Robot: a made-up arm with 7 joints. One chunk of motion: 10 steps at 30 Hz.
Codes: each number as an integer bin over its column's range. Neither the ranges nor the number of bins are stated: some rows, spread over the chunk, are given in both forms.
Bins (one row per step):
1: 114 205 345 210 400 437 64
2: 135 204 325 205 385 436 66
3: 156 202 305 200 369 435 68
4: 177 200 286 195 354 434 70
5: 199 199 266 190 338 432 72
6: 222 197 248 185 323 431 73
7: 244 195 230 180 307 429 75
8: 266 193 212 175 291 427 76
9: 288 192 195 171 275 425 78
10: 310 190 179 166 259 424 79
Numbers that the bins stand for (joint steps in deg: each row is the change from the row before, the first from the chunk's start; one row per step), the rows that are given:
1: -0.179 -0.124 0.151 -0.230 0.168 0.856 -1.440
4: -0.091 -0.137 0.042 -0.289 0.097 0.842 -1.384
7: 0.004 -0.150 -0.062 -0.348 0.025 0.821 -1.337
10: 0.097 -0.163 -0.157 -0.404 -0.050 0.799 -1.299
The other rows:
2: -0.150 -0.127 0.114 -0.250 0.145 0.851 -1.421
3: -0.120 -0.132 0.077 -0.269 0.120 0.847 -1.403
5: -0.060 -0.140 0.005 -0.309 0.073 0.834 -1.365
6: -0.027 -0.145 -0.029 -0.329 0.049 0.829 -1.356
8: 0.035 -0.155 -0.096 -0.368 0.000 0.812 -1.328
9: 0.066 -0.158 -0.127 -0.384 -0.025 0.803 -1.309

